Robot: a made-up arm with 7 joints. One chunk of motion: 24 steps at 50 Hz.
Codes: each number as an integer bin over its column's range. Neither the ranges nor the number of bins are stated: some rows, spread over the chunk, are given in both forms.
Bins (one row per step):
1: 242 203 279 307 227 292
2: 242 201 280 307 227 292
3: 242 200 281 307 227 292
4: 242 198 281 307 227 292
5: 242 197 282 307 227 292
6: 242 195 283 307 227 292
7: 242 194 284 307 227 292
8: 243 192 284 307 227 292
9: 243 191 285 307 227 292
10: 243 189 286 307 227 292
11: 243 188 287 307 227 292
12: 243 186 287 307 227 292
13: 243 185 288 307 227 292
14: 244 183 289 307 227 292
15: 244 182 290 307 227 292
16: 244 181 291 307 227 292
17: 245 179 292 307 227 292
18: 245 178 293 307 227 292
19: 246 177 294 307 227 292
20: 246 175 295 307 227 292
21: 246 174 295 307 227 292
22: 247 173 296 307 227 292
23: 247 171 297 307 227 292
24: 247 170 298 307 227 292
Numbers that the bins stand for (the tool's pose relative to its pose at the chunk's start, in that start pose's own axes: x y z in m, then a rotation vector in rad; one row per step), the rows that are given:
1: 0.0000 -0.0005 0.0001 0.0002 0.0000 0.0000
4: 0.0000 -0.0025 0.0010 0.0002 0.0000 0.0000
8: 0.0004 -0.0049 0.0023 0.0002 0.0000 0.0000
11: 0.0004 -0.0064 0.0036 0.0002 0.0000 0.0000
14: 0.0007 -0.0084 0.0044 0.0002 0.0000 0.0000
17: 0.0011 -0.0099 0.0057 0.0002 0.0000 0.0000
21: 0.0015 -0.0119 0.0070 0.0002 0.0000 0.0000
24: 0.0018 -0.0135 0.0083 0.0002 0.0000 0.0000
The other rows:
2: 0.0000 -0.0013 0.0005 0.0002 0.0000 0.0000
3: 0.0000 -0.0017 0.0010 0.0002 0.0000 0.0000
5: 0.0000 -0.0029 0.0014 0.0002 0.0000 0.0000
6: 0.0000 -0.0037 0.0018 0.0002 0.0000 0.0000
7: 0.0000 -0.0041 0.0023 0.0002 0.0000 0.0000
9: 0.0004 -0.0052 0.0027 0.0002 0.0000 0.0000
10: 0.0004 -0.0060 0.0031 0.0002 0.0000 0.0000
12: 0.0004 -0.0072 0.0036 0.0002 0.0000 0.0000
13: 0.0004 -0.0076 0.0040 0.0002 0.0000 0.0000
15: 0.0007 -0.0088 0.0049 0.0002 0.0000 0.0000
16: 0.0007 -0.0092 0.0053 0.0002 0.0000 0.0000
18: 0.0011 -0.0103 0.0061 0.0002 0.0000 0.0000
19: 0.0015 -0.0107 0.0066 0.0002 0.0000 0.0000
20: 0.0015 -0.0115 0.0070 0.0002 0.0000 0.0000
22: 0.0018 -0.0123 0.0074 0.0002 0.0000 0.0000
23: 0.0018 -0.0131 0.0079 0.0002 0.0000 0.0000

